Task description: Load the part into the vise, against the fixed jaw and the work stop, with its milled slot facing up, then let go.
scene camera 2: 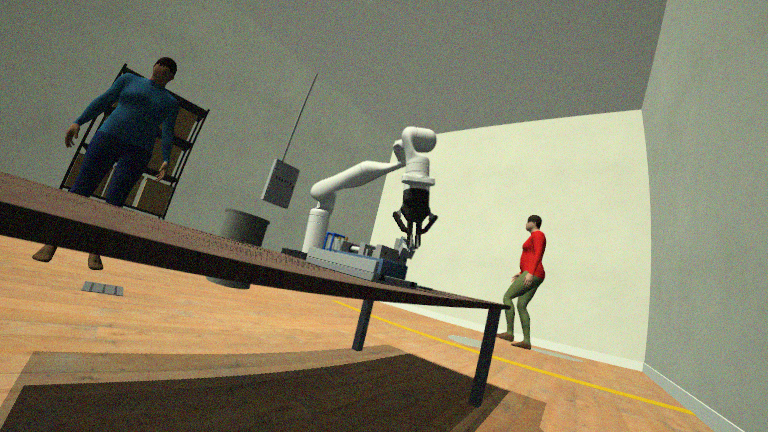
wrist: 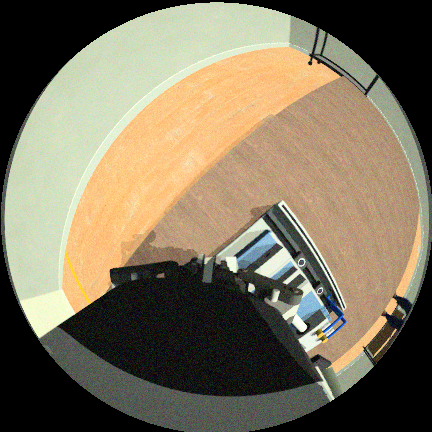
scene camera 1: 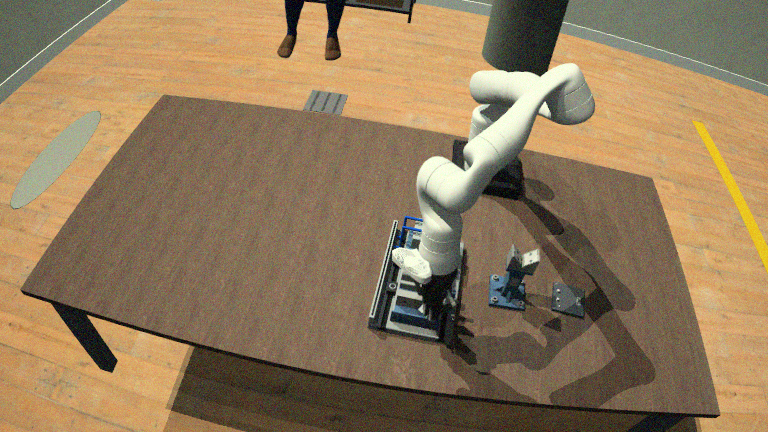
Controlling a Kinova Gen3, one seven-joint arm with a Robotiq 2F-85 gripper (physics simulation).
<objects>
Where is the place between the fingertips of my gripper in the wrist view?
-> At 208,262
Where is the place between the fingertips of my gripper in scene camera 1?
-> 430,316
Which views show my gripper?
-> Scene camera 2, the wrist view and scene camera 1: all of them.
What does my gripper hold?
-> A grey part.
</objects>
